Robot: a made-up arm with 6 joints.
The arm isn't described. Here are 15 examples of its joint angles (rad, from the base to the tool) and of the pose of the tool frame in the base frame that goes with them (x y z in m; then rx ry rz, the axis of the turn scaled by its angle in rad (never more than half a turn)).
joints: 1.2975 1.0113 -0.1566 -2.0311 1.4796 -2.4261
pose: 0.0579 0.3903 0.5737 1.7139 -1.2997 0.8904
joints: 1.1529 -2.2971 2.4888 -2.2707 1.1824 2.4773
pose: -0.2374 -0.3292 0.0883 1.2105 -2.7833 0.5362
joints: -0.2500 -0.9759 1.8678 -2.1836 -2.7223 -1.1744
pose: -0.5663 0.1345 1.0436 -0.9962 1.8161 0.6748
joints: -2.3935 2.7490 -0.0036 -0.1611 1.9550 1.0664
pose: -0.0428 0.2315 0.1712 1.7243 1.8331 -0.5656
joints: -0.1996 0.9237 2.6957 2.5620 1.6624 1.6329
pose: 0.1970 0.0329 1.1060 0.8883 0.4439 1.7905
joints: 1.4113 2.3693 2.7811 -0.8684 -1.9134 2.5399
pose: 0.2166 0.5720 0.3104 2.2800 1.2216 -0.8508
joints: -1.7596 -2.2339 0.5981 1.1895 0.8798 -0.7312
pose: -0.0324 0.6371 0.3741 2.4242 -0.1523 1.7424
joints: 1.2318 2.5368 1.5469 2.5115 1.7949 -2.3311
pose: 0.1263 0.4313 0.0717 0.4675 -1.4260 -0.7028
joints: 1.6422 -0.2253 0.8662 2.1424 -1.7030 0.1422
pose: -0.0593 -0.0646 1.2483 -0.3599 1.2981 0.0516
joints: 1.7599 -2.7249 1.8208 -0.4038 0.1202 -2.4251
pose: 0.1594 -0.2449 0.0112 1.5971 1.7060 0.5129
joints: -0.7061 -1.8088 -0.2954 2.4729 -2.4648 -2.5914
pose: -0.3146 0.3229 0.7837 -0.2845 -2.4228 -1.0640
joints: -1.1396 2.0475 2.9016 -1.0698 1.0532 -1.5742
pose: 0.2252 -0.5935 0.5286 -0.7352 -1.6385 1.1575
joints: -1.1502 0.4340 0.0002 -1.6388 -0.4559 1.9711
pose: 0.0873 -0.2913 0.7577 0.2983 1.4211 0.3029
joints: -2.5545 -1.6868 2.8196 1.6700 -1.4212 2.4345
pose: 0.2967 0.2213 0.2886 1.0137 -0.9611 -2.5556
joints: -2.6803 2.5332 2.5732 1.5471 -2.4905 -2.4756
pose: -0.4853 -0.1905 0.3418 0.1803 1.0407 2.2617
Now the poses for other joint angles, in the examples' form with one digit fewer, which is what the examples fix.
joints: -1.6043 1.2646 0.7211 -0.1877 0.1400 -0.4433
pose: -0.170 -0.535 0.532 1.153 0.359 -0.340
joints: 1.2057 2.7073 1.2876 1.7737 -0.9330 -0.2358
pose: 0.131 0.290 0.047 2.519 -1.507 0.493
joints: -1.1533 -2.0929 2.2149 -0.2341 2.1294 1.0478
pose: -0.402 0.444 0.160 -0.051 1.838 -0.949
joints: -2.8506 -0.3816 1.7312 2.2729 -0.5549 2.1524
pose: 0.338 0.054 1.162 -1.590 0.476 -0.066
